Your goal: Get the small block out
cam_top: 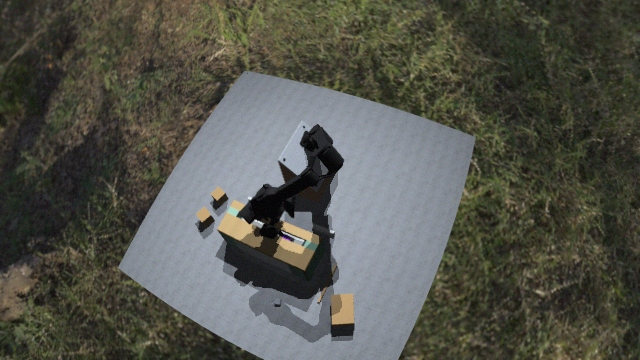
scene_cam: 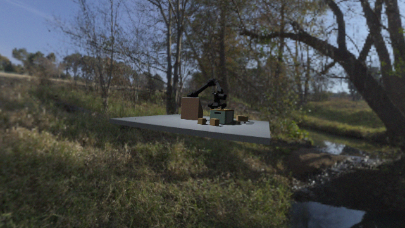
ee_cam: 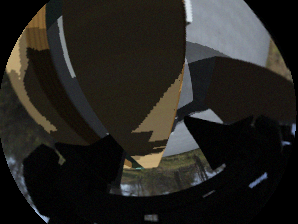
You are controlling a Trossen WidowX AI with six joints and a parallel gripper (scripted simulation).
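The purple block lies 6 cm ahead of my gripper tip and 1 cm to the left of it. Round my gripper tip: tan box: 29 cm to the left, 25 cm ahead, 6 cm below; thin wooden stick: 20 cm to the left, 15 cm ahead, 8 cm below.
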